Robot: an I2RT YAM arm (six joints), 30 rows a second.
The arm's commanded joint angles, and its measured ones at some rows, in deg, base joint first. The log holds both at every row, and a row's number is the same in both.
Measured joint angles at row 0: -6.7 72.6 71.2 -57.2 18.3 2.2
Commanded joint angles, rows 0 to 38: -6.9 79.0 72.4 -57.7 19.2 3.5; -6.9 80.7 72.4 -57.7 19.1 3.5; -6.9 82.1 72.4 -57.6 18.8 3.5; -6.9 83.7 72.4 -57.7 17.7 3.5; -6.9 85.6 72.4 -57.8 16.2 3.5; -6.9 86.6 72.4 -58.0 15.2 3.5; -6.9 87.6 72.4 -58.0 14.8 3.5; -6.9 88.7 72.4 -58.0 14.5 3.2; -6.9 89.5 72.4 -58.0 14.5 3.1; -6.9 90.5 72.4 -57.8 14.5 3.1; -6.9 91.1 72.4 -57.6 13.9 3.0; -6.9 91.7 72.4 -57.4 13.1 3.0; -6.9 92.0 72.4 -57.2 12.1 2.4; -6.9 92.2 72.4 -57.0 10.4 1.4; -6.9 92.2 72.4 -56.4 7.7 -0.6; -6.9 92.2 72.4 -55.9 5.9 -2.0; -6.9 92.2 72.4 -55.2 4.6 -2.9; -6.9 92.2 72.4 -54.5 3.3 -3.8; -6.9 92.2 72.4 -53.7 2.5 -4.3; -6.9 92.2 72.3 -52.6 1.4 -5.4; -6.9 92.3 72.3 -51.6 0.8 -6.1; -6.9 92.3 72.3 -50.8 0.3 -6.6; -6.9 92.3 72.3 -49.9 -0.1 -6.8; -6.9 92.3 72.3 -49.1 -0.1 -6.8; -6.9 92.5 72.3 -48.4 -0.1 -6.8; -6.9 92.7 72.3 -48.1 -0.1 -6.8; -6.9 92.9 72.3 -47.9 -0.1 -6.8; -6.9 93.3 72.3 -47.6 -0.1 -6.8; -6.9 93.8 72.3 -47.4 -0.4 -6.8; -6.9 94.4 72.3 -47.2 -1.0 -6.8; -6.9 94.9 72.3 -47.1 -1.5 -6.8; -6.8 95.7 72.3 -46.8 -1.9 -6.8; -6.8 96.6 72.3 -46.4 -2.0 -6.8; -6.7 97.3 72.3 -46.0 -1.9 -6.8; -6.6 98.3 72.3 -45.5 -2.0 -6.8; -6.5 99.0 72.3 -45.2 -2.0 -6.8; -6.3 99.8 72.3 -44.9 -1.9 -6.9; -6.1 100.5 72.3 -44.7 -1.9 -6.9; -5.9 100.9 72.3 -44.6 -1.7 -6.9
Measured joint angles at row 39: -6.7 98.8 71.7 -45.1 -1.1 -6.6
